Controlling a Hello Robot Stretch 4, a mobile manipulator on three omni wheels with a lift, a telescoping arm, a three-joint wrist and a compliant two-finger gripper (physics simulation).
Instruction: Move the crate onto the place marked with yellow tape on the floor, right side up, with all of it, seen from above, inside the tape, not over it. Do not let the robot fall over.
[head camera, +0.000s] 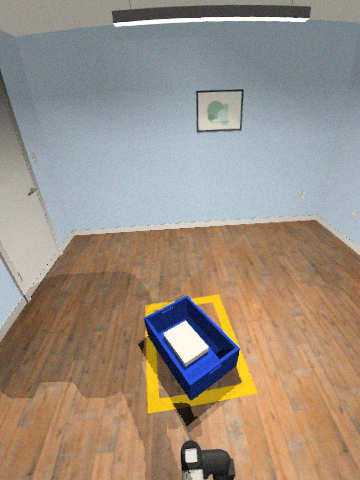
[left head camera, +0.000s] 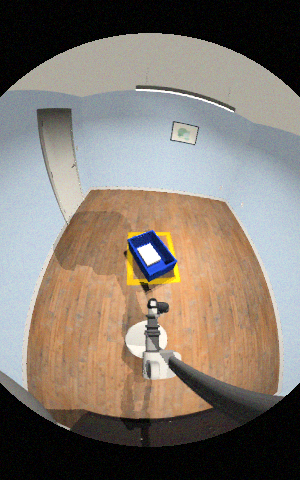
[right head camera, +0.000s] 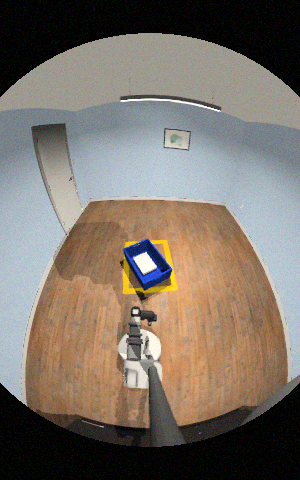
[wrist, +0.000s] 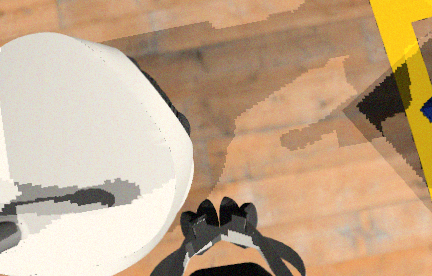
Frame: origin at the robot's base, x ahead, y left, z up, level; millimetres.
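Where they show: gripper, fingertip midpoint: (left head camera: 157, 313) (wrist: 218, 214).
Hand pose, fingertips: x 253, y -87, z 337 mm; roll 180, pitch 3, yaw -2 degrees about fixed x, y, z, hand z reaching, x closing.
Things, the pixels of their centre, and the offset from my fingertips. "spot": a spot on its surface instead. Level surfaces: height alone.
- blue crate, body centre: (head camera: 188, 341) (right head camera: 145, 262) (left head camera: 150, 253) dx +817, dy +51, dz -254 mm
- yellow tape outline, surface spot: (wrist: 395, 30) (left head camera: 133, 281) spot: dx +447, dy +255, dz -364 mm
- white block, body centre: (head camera: 185, 342) (right head camera: 144, 262) (left head camera: 148, 254) dx +858, dy +76, dz -319 mm
- wooden floor, its level: dz -365 mm
The blue crate (head camera: 205, 382) (left head camera: 160, 271) (right head camera: 157, 280) is right side up, turned at an angle to the yellow tape outline (head camera: 152, 395) (left head camera: 132, 280) (right head camera: 126, 289) (wrist: 395, 30). Seen from the head, its left, right and near corners overlap the tape bands; whether its base covers tape is hard to tell. A white block (head camera: 186, 342) (left head camera: 149, 254) (right head camera: 145, 263) lies inside. A corner of the crate (wrist: 428, 110) shows at the wrist view's right edge. My gripper (wrist: 218, 214) is shut and empty, apart from the crate, on the robot's side of the tape.
My white round base (wrist: 90, 115) (left head camera: 134, 340) (right head camera: 124, 345) stands on the near side of the tape. A grey door (head camera: 25, 225) (left head camera: 60, 150) (right head camera: 55, 170) is in the left wall. Blue walls stand beyond the wooden floor (head camera: 300, 300). Dark shadows fall beside the crate.
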